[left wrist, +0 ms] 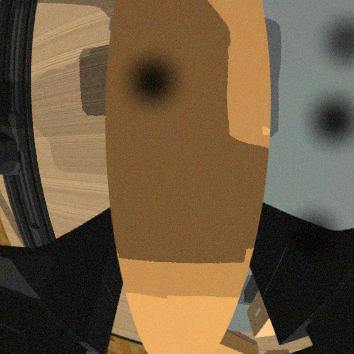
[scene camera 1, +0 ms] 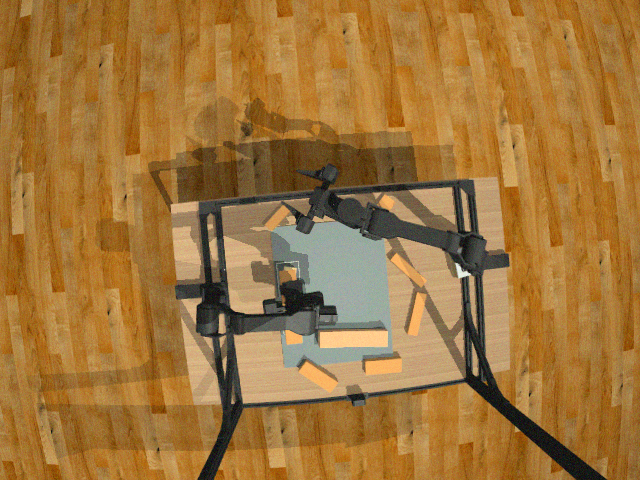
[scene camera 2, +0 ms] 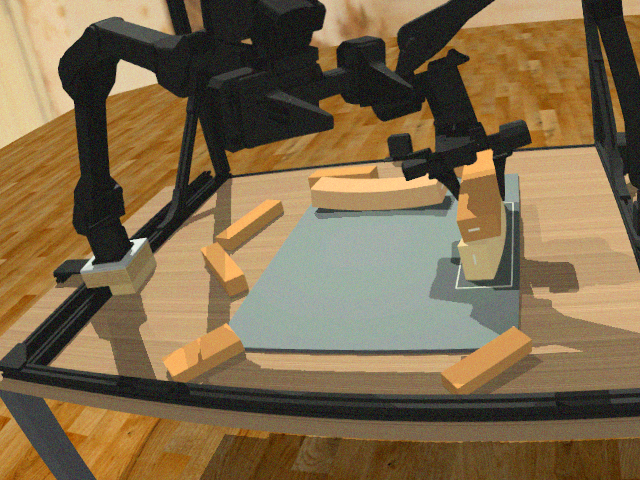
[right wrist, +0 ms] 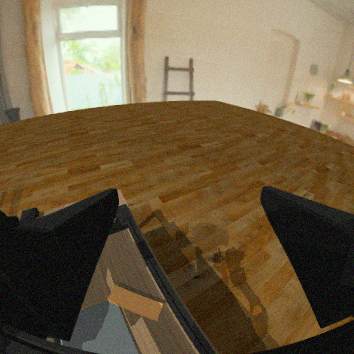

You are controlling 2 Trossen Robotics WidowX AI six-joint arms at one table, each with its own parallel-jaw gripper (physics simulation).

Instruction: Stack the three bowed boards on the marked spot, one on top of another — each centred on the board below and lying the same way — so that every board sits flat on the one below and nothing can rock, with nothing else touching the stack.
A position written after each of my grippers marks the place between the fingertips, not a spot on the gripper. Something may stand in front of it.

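Left gripper [scene camera 2: 485, 205] of mine: gripping an orange bowed board [scene camera 2: 479, 206]. My right gripper [scene camera 2: 375, 107]: open and holding nothing.
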